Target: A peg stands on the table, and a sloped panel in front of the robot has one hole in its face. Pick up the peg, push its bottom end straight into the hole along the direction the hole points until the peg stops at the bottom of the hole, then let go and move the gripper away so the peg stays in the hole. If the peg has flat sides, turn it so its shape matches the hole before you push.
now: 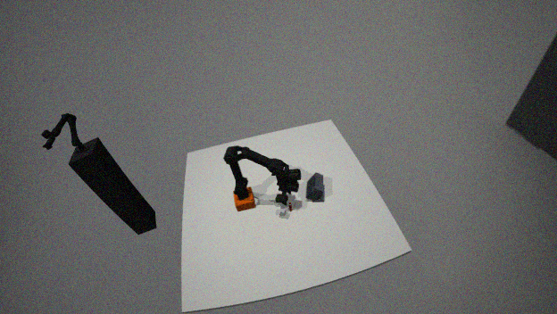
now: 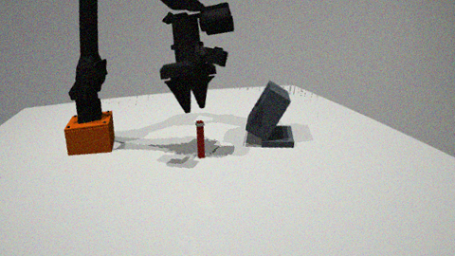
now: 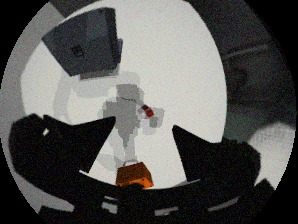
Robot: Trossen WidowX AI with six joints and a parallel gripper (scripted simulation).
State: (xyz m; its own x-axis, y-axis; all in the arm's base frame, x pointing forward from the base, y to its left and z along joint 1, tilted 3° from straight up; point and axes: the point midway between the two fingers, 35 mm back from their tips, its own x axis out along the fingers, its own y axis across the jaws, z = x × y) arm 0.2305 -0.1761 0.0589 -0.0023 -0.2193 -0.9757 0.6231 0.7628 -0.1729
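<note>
My gripper tip is now 2 cm to the left of the thin red peg and 4 cm above it. Round my gripper tip: dark grey sloped panel: 19 cm ahead, 3 cm to the left, 2 cm below.
</note>
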